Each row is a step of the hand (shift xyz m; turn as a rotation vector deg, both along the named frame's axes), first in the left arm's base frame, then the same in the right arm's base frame.
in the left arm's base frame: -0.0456 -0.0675 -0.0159 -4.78 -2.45 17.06
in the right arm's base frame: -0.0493 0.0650 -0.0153 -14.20 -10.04 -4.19
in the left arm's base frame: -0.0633 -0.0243 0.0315 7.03 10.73 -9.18
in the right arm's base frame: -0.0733 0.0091 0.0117 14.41 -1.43 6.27
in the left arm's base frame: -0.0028 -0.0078 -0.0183 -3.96 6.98 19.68
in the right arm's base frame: 0.0056 0.0192 0.0019 -11.58 -17.78 1.26
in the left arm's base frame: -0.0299 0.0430 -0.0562 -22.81 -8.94 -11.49
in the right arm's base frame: 0.0266 0.0261 0.0672 -13.34 20.65 11.31
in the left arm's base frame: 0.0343 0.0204 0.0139 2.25 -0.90 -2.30
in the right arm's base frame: 0.0246 -0.0326 -0.0109 2.62 1.60 -1.31
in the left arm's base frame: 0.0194 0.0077 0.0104 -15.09 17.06 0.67
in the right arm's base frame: 0.0110 -0.0181 -0.0097 -4.99 -6.04 21.40
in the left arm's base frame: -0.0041 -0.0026 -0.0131 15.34 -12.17 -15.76
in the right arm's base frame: 0.0036 0.0126 0.0048 15.67 14.49 -13.27
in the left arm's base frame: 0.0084 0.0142 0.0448 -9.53 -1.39 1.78
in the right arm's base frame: -0.0143 -0.0446 -0.0091 -8.48 2.28 4.34
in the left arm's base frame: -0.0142 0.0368 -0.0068 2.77 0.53 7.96
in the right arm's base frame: 0.0073 -0.0122 0.0374 -2.36 -7.14 -3.85
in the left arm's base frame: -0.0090 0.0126 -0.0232 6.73 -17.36 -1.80
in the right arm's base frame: 0.0115 0.0128 0.0220 -0.56 9.53 -16.08
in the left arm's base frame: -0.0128 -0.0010 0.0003 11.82 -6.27 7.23
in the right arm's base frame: -0.0099 0.0041 0.0071 2.10 -5.28 -14.11
